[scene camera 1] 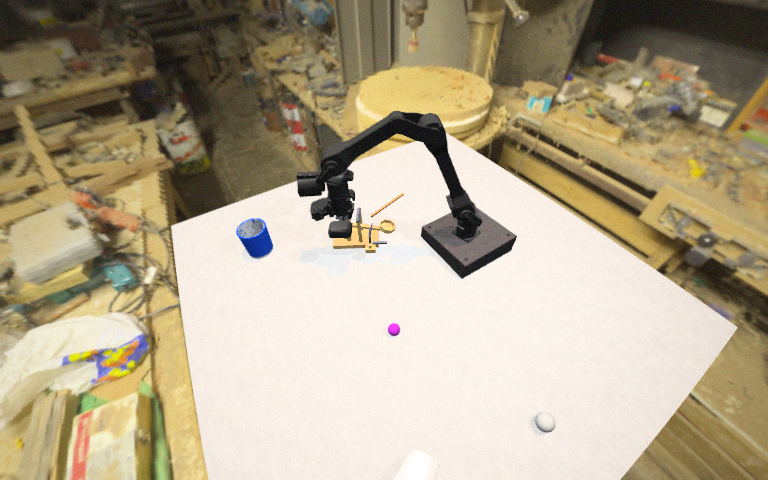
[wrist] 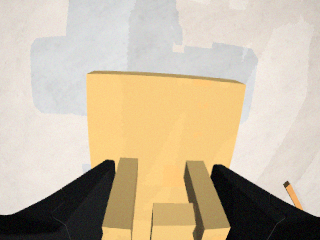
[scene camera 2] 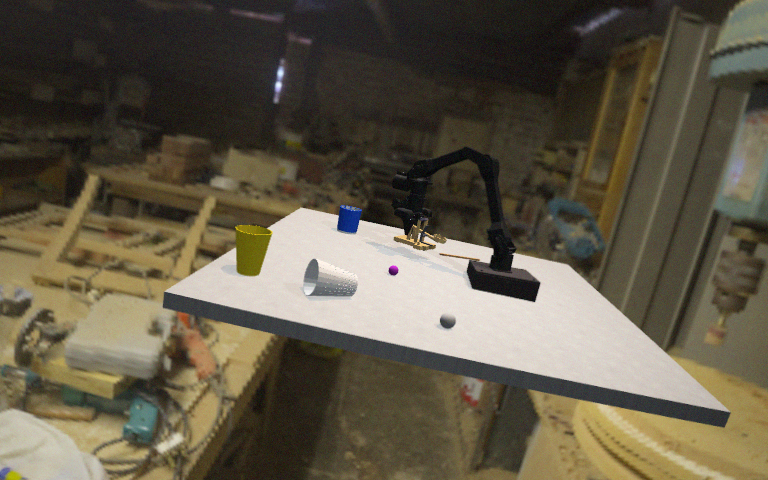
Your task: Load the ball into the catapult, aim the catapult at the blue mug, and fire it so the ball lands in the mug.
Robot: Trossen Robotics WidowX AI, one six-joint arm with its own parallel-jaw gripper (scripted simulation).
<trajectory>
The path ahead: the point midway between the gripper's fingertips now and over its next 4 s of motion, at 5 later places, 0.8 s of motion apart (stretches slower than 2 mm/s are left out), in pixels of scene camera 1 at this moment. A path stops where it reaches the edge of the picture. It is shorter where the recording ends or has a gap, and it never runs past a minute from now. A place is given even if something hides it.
My gripper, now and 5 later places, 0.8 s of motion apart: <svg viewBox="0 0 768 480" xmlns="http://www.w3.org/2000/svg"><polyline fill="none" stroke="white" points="346,232 346,240 342,221 345,232 346,241 345,232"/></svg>
</trajectory>
